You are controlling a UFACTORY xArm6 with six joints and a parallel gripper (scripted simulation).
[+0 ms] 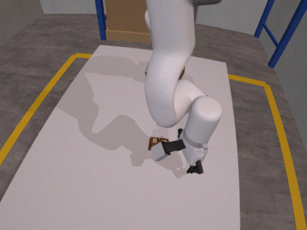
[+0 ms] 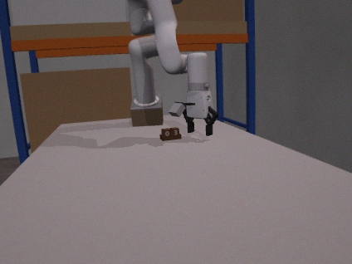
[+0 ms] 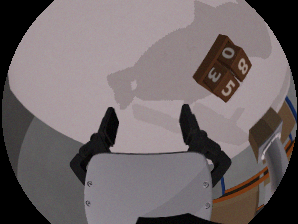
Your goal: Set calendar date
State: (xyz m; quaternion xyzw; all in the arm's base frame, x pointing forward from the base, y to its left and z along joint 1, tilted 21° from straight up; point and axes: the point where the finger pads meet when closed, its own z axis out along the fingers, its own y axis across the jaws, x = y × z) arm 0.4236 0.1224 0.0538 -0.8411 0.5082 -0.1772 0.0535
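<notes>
The brown digit cube is 50 mm behind my hand and 80 mm to the right of it. From my hand the other things lie so: brown calendar tray (50 mm behind, 100 mm to the right, 20 mm below).
</notes>
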